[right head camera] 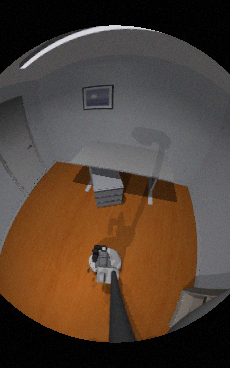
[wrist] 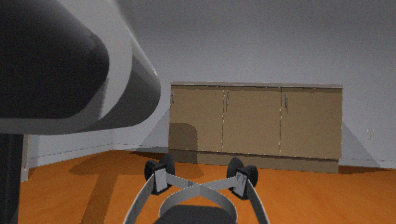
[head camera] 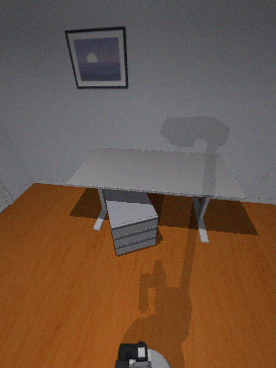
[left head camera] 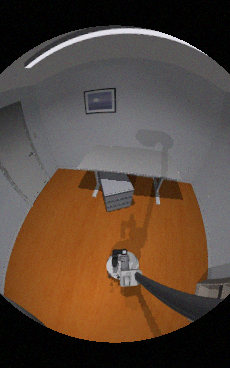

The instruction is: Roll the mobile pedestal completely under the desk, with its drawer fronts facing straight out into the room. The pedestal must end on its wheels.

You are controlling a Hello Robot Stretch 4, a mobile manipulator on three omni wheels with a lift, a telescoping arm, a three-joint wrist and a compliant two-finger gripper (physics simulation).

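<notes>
The grey mobile pedestal (head camera: 134, 214) (left head camera: 118, 187) (right head camera: 108, 182) stands upright, its rear part under the desk (head camera: 150, 172) (left head camera: 125, 159) (right head camera: 110, 156) and its front part sticking out past the front edge, nearer the left leg. Its three drawer fronts face the room, turned a little to the right in the head camera view. Its wheels are hidden. My gripper (wrist: 201, 168) is open, with nothing between its fingertips. In the wrist view it points at a cabinet, away from the pedestal. A clear gap of floor separates my base from the pedestal.
A low wooden cabinet (wrist: 252, 120) stands against a wall in the wrist view. The desk's left leg (head camera: 101, 219) and right leg (head camera: 202, 227) flank the pedestal. A framed picture (head camera: 100, 59) hangs above the desk. A door (left head camera: 20, 150) is at the left.
</notes>
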